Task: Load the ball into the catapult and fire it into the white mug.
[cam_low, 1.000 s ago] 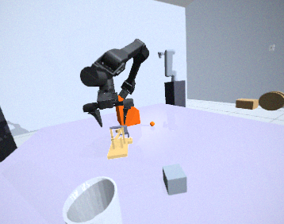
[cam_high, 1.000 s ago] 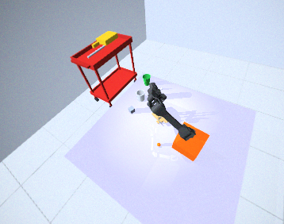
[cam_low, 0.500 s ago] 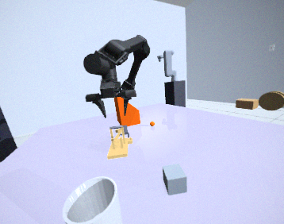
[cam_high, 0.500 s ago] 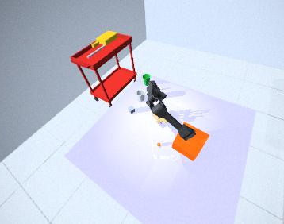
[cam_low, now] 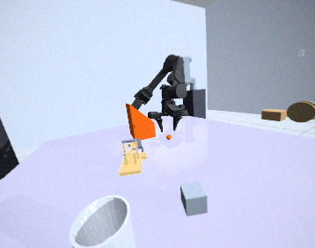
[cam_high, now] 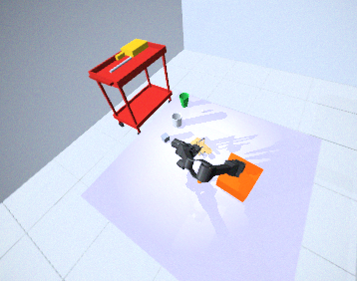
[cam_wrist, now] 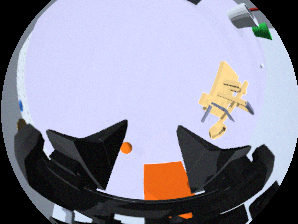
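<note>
Right now my gripper tip is 110 mm past the orange ball, 80 mm above it and 60 mm to the right of it. From my gripper tip the other things lie so: wooden catapult: 170 mm to the right, 40 mm below; then grey cube: 310 mm ahead, 120 mm to the right, 70 mm below; then white mug: 320 mm to the right, 320 mm ahead, 60 mm below.
</note>
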